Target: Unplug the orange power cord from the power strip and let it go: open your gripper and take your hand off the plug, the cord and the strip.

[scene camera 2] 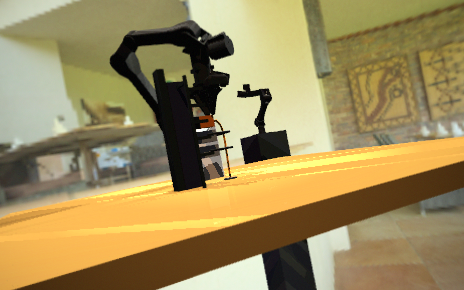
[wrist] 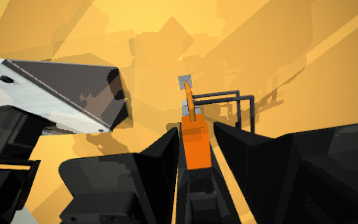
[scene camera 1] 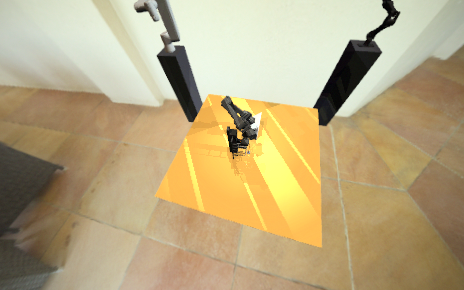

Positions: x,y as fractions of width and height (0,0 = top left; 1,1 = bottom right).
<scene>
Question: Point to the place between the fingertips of the gripper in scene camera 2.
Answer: At 0.45,0.40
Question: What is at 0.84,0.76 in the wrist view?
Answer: The gripper.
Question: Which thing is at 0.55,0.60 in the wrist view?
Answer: An orange plug.
</scene>
